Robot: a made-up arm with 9 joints. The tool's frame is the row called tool.
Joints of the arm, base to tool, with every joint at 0 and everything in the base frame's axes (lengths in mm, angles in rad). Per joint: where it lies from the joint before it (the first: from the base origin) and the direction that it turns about. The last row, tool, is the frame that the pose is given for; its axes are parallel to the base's.
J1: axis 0 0 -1 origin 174.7 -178.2 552.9
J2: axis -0.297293 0.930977 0.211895 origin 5.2 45 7.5
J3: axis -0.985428 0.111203 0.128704 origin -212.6 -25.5 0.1
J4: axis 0 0 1 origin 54 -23.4 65.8
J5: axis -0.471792 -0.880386 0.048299 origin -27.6 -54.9 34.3
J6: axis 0 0 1 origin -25.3 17 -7.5
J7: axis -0.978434 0.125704 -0.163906 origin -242.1 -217 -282.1
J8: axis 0 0 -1 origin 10.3 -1.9 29.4
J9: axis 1 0 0 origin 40.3 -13.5 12.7
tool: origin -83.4 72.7 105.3
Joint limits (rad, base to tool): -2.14..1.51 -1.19..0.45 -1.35..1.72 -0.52..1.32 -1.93..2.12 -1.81..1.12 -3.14..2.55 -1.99..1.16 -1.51..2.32
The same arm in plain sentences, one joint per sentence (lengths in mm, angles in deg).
The arm has nine revolute joints in a row. What follows holds with every joint at zero, and every direction is one of the base frame's.
The first joint is mounted 174.7 mm along +x and 178.2 mm along -y and 552.9 mm along +z from the base frame's origin and rotates about -z, from -122.61 to 86.52 deg.
The second joint is mounted 5.2 mm along +x and 45.0 mm along +y and 7.5 mm along +z from the first joint and rotates about the direction (-0.297293, 0.930977, 0.211895), from -68.18 to 25.78 deg.
The third joint is mounted 212.6 mm along -x and 25.5 mm along -y and 0.1 mm along +z from the second joint and rotates about the direction (-0.985428, 0.111203, 0.128704), from -77.35 to 98.55 deg.
The fourth joint is mounted 54.0 mm along +x and 23.4 mm along -y and 65.8 mm along +z from the third joint and rotates about +z, from -29.79 to 75.63 deg.
The fifth joint is mounted 27.6 mm along -x and 54.9 mm along -y and 34.3 mm along +z from the fourth joint and rotates about the direction (-0.471792, -0.880386, 0.048299), from -110.58 to 121.47 deg.
The sixth joint is mounted 25.3 mm along -x and 17.0 mm along +y and 7.5 mm along -z from the fifth joint and rotates about +z, from -103.71 to 64.17 deg.
The seventh joint is mounted 242.1 mm along -x and 217.0 mm along -y and 282.1 mm along -z from the sixth joint and rotates about the direction (-0.978434, 0.125704, -0.163906), from -179.91 to 146.10 deg.
The eighth joint is mounted 10.3 mm along +x and 1.9 mm along -y and 29.4 mm along +z from the seventh joint and rotates about -z, from -114.02 to 66.46 deg.
The ninth joint is mounted 40.3 mm along +x and 13.5 mm along -y and 12.7 mm along +z from the eighth joint and rotates about +x, from -86.52 to 132.93 deg.
The tool frame, which is the frame that the pose is given for, is mounted 83.4 mm along -x and 72.7 mm along +y and 105.3 mm along +z from the ninth joint; its axes are parallel to the base frame's.

